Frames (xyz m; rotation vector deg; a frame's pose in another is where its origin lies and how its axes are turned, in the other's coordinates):
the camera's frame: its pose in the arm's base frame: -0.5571 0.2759 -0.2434 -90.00 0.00 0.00
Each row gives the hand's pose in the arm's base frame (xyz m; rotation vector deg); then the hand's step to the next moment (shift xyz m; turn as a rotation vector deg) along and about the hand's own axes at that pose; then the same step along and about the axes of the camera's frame.
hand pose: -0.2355 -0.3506 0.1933 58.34 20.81 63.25
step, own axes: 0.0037 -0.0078 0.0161 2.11 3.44 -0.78
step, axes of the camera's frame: 0.0172 -0.0028 -0.0054 -1.53 -2.89 2.49
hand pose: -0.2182 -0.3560 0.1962 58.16 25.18 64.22
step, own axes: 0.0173 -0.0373 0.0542 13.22 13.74 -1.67
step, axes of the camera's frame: 0.0671 0.0010 -0.0115 -3.07 -13.15 13.56
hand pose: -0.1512 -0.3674 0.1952 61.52 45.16 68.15
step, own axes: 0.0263 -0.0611 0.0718 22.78 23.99 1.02
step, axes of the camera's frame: 0.0919 0.0329 0.0076 -1.82 -24.23 22.48
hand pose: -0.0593 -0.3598 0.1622 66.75 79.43 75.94
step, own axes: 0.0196 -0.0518 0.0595 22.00 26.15 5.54
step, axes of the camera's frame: 0.0517 0.0548 0.0306 2.88 -26.11 22.54
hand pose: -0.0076 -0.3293 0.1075 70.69 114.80 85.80
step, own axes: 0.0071 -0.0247 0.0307 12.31 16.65 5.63
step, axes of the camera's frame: 0.0071 0.0324 0.0224 4.28 -15.47 14.24
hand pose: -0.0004 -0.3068 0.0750 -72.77 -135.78 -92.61
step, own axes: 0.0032 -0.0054 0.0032 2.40 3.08 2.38
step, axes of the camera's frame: -0.0041 0.0043 0.0037 1.26 -2.28 3.75
